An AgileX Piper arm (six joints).
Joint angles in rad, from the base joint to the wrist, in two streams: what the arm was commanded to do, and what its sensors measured. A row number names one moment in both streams.
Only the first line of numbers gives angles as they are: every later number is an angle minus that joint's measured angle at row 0.
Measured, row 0: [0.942 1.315 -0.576 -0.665 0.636 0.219]
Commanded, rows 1 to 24: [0.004 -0.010 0.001 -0.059 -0.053 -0.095]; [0.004 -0.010 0.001 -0.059 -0.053 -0.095]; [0.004 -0.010 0.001 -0.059 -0.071 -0.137]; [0.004 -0.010 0.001 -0.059 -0.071 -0.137]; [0.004 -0.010 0.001 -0.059 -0.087 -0.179]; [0.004 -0.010 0.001 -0.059 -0.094 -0.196]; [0.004 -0.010 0.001 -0.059 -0.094 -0.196]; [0.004 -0.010 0.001 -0.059 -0.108 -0.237]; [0.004 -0.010 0.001 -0.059 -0.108 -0.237]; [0.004 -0.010 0.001 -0.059 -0.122 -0.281]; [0.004 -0.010 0.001 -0.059 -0.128 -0.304]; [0.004 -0.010 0.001 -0.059 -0.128 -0.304]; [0.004 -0.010 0.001 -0.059 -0.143 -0.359]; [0.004 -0.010 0.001 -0.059 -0.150 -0.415]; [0.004 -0.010 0.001 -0.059 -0.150 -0.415]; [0.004 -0.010 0.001 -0.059 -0.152 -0.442]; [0.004 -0.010 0.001 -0.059 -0.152 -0.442]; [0.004 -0.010 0.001 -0.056 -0.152 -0.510]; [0.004 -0.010 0.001 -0.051 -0.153 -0.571]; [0.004 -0.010 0.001 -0.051 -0.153 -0.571]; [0.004 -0.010 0.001 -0.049 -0.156 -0.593]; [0.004 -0.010 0.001 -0.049 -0.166 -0.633]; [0.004 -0.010 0.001 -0.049 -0.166 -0.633]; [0.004 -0.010 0.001 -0.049 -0.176 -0.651]
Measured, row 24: [0.000 0.000 0.000 -0.007 -0.133 -0.608]
